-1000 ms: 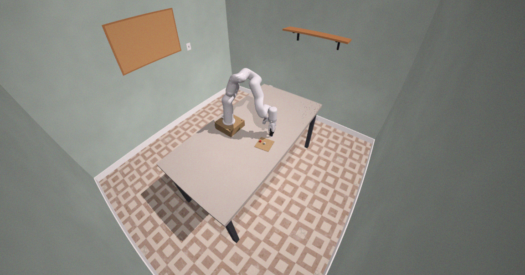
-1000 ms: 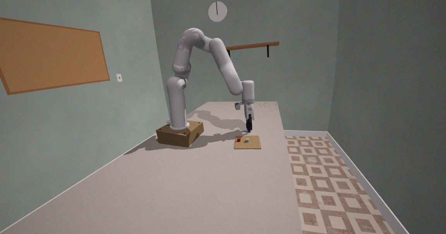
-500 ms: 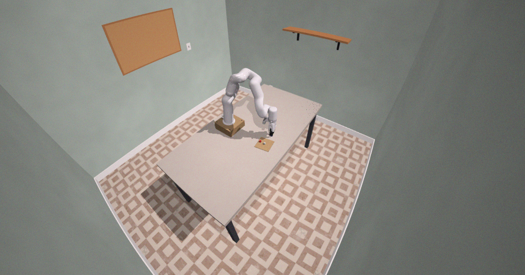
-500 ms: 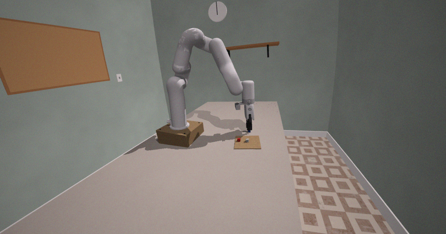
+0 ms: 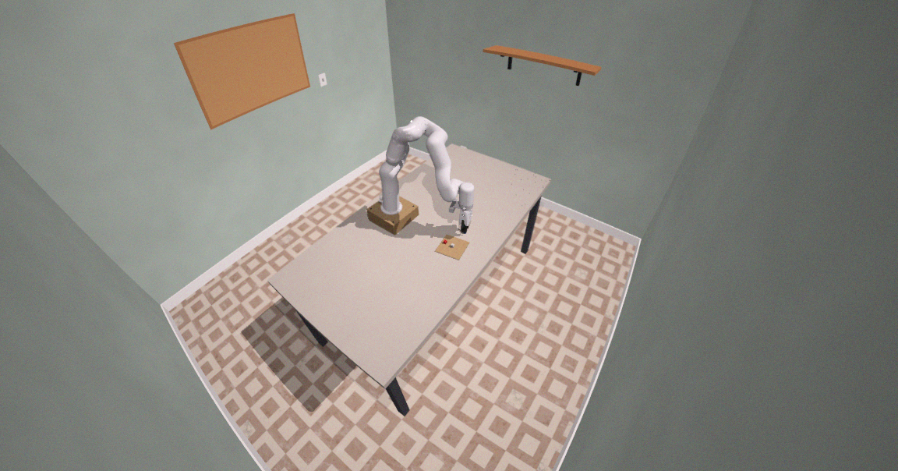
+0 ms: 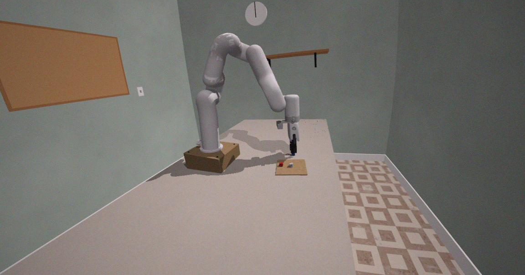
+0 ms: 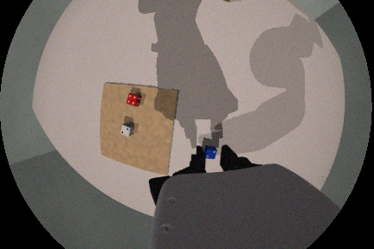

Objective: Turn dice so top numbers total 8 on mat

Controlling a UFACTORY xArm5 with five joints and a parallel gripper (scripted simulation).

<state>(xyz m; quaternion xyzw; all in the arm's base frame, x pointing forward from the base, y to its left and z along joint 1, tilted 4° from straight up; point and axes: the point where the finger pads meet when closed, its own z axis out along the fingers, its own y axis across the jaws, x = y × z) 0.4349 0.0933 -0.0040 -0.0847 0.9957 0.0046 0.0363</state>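
Now: hand 30 mm above the blue die. The rest, counted from my hand: tan mat (130 mm to the right, 40 mm below, 10 mm behind); white die (130 mm to the right, 30 mm below, 10 mm behind); red die (130 mm to the right, 60 mm behind, 30 mm below).
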